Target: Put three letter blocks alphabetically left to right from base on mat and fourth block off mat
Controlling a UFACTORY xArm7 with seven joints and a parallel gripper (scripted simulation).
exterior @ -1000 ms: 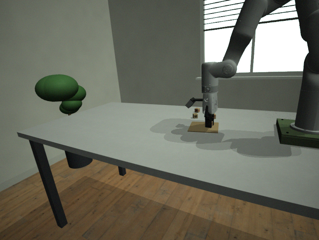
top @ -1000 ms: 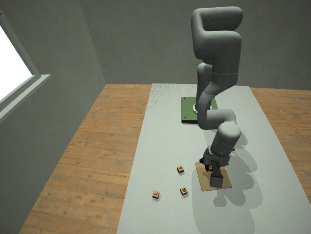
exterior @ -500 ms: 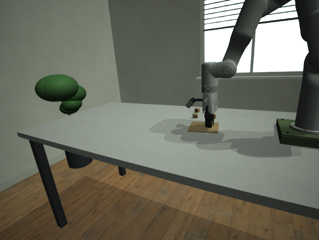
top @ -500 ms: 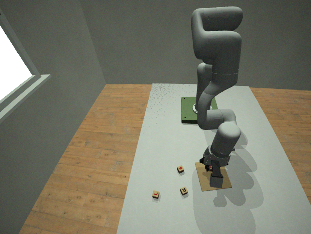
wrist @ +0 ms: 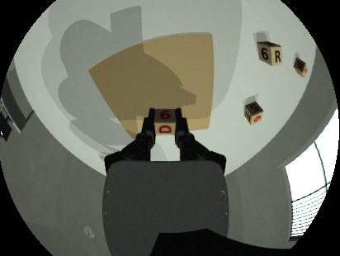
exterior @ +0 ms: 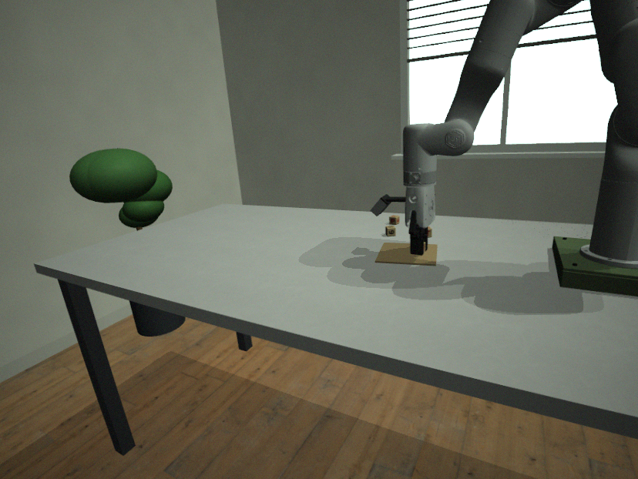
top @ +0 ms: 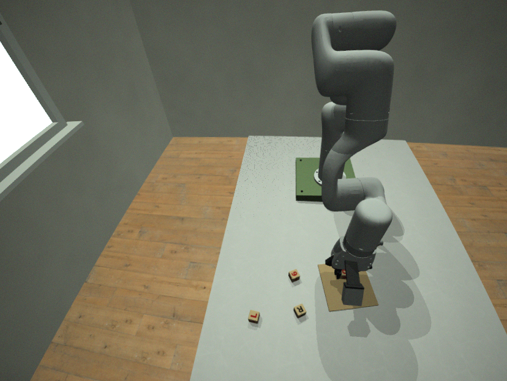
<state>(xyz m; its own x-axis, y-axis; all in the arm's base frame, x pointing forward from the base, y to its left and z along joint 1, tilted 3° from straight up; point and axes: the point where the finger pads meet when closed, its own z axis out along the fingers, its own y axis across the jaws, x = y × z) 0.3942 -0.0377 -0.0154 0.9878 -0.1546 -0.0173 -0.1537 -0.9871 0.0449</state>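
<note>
Right now the tan mat is 30 mm ahead of my hand, 10 mm to the left of it and 20 mm below it.
</note>
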